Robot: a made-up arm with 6 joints.
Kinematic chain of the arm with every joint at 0, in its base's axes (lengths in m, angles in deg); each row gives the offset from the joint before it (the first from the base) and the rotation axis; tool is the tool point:
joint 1: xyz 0 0 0.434 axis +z
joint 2: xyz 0 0 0 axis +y
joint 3: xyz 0 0 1.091 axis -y
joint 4: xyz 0 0 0 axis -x
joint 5: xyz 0.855 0 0 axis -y
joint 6: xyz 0 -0.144 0 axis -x
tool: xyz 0 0 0
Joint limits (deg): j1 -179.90..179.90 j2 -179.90..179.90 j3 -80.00..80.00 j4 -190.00..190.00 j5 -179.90..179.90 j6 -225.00..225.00
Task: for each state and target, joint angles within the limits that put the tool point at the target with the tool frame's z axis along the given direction. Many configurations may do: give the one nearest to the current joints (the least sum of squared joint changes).
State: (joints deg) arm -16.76 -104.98 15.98 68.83 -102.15 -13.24
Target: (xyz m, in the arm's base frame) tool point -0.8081 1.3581 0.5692 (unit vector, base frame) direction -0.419 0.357 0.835
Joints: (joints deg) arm -61.02 -116.46 8.68 70.16 -101.66 -0.58
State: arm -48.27 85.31 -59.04 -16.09 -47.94 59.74
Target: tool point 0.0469 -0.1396 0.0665 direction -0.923 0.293 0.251
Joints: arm 0.60 130.40 -70.75 -13.40 -88.48 18.48
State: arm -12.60 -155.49 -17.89 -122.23 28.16 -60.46
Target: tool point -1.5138 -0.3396 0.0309 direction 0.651 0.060 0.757
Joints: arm 15.24 -135.17 27.79 -119.25 35.87 -47.78
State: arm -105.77 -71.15 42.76 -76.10 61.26 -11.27
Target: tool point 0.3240 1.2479 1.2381 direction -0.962 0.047 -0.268
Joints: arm -105.99 -92.06 20.51 -77.04 20.42 -17.94
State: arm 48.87 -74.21 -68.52 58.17 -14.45 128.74
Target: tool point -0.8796 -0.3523 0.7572 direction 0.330 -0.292 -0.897
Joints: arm 19.22 -119.83 -38.95 72.57 -60.95 167.08
